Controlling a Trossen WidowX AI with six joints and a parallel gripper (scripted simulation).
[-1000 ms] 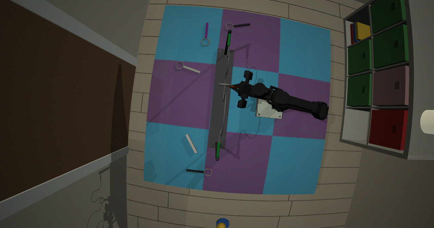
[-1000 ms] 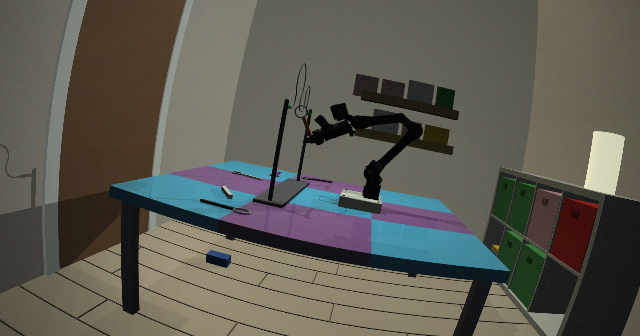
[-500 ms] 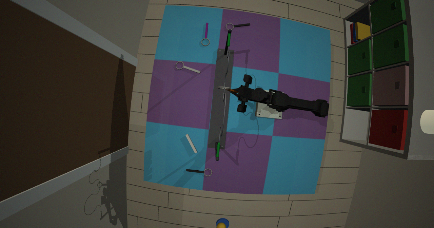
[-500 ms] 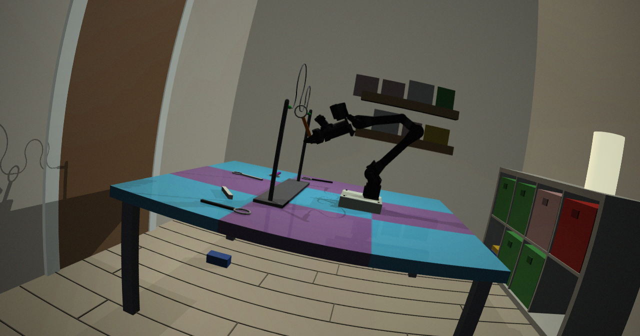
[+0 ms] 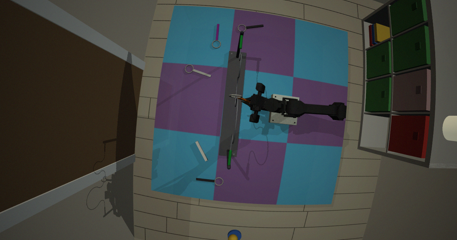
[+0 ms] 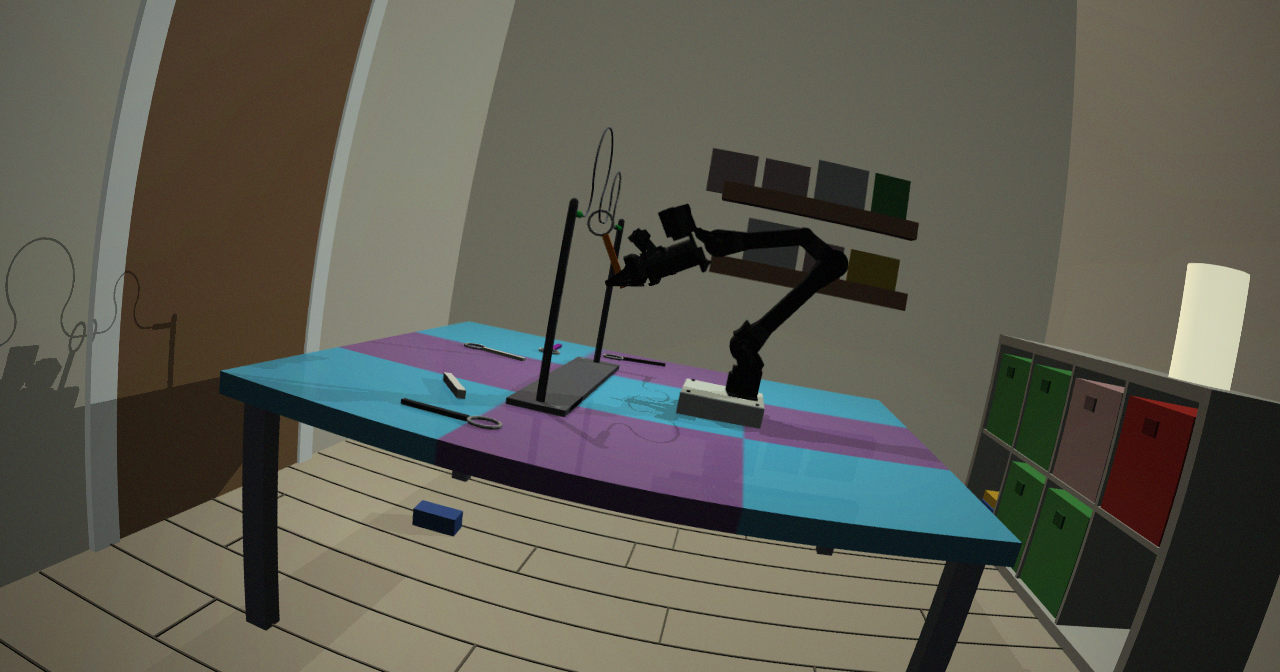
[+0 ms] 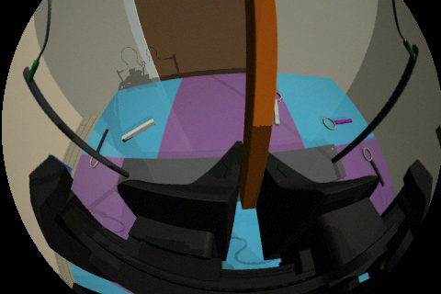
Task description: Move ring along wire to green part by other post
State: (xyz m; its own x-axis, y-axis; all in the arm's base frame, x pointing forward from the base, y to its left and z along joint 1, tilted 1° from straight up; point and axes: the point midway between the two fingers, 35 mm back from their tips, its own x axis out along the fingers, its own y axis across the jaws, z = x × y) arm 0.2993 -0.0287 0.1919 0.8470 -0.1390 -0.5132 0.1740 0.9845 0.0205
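Right now my gripper tip is 90 mm below the orange-handled ring and 10 mm short of it. Also, from my gripper tip: white bar: 300 mm to the left, 220 mm below, 220 mm ahead.
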